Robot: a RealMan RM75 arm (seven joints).
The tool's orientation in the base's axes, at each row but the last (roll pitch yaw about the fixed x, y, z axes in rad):
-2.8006 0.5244 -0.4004
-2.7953 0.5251 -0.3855
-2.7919 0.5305 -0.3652
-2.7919 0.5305 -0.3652
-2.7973 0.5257 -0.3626
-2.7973 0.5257 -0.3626
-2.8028 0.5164 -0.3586
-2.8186 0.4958 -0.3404
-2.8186 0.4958 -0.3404
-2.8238 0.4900 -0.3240
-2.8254 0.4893 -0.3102
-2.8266 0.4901 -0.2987
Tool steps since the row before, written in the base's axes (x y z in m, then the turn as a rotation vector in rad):
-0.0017 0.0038 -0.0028 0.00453 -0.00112 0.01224
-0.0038 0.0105 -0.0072 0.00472 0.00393 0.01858
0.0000 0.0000 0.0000 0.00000 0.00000 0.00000
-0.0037 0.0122 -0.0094 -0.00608 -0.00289 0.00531
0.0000 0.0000 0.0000 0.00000 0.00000 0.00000
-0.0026 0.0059 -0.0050 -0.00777 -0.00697 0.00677
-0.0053 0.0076 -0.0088 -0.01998 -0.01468 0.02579
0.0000 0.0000 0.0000 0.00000 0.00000 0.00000
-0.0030 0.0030 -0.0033 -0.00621 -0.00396 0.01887
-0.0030 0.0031 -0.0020 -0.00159 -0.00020 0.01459
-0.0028 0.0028 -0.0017 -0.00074 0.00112 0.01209
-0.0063 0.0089 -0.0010 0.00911 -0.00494 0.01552
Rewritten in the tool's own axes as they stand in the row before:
-0.0012 -0.0014 0.0047 -0.00214 -0.00501 -0.01191
-0.0029 -0.0044 0.0122 -0.00681 -0.01104 -0.01465
0.0000 0.0000 0.0000 0.00000 0.00000 0.00000
-0.0020 -0.0053 0.0148 -0.00669 0.00381 -0.00376
0.0000 0.0000 0.0000 0.00000 0.00000 0.00000
-0.0014 -0.0021 0.0078 -0.00754 0.00756 -0.00638
-0.0023 -0.0012 0.0125 -0.02452 0.01435 -0.02174
0.0000 0.0000 0.0000 0.00000 0.00000 0.00000
-0.0018 -0.0002 0.0051 -0.01296 0.00092 -0.01554
-0.0024 -0.0008 0.0040 -0.00814 -0.00315 -0.01180
-0.0023 -0.0007 0.0036 -0.00661 -0.00396 -0.00941
-0.0072 -0.0048 0.0068 0.00166 -0.00378 -0.01820

